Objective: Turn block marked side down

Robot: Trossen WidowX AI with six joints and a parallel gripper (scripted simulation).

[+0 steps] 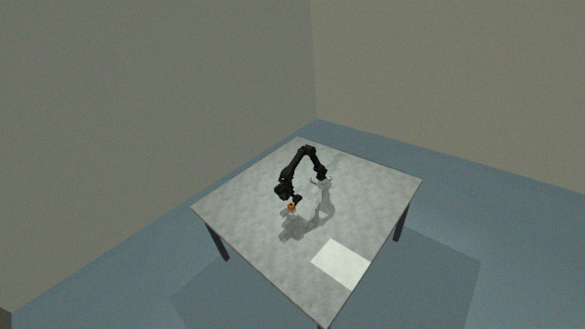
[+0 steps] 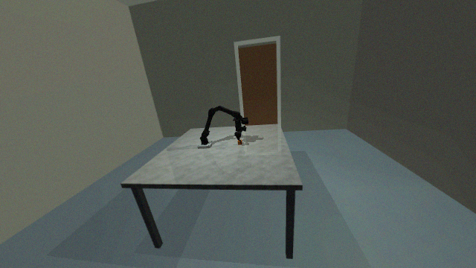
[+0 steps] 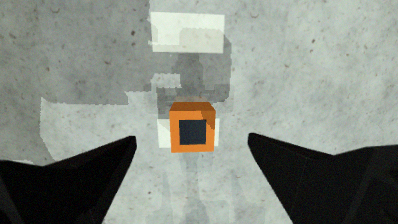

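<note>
Right now the orange block is 3 cm below my gripper tip.
</note>
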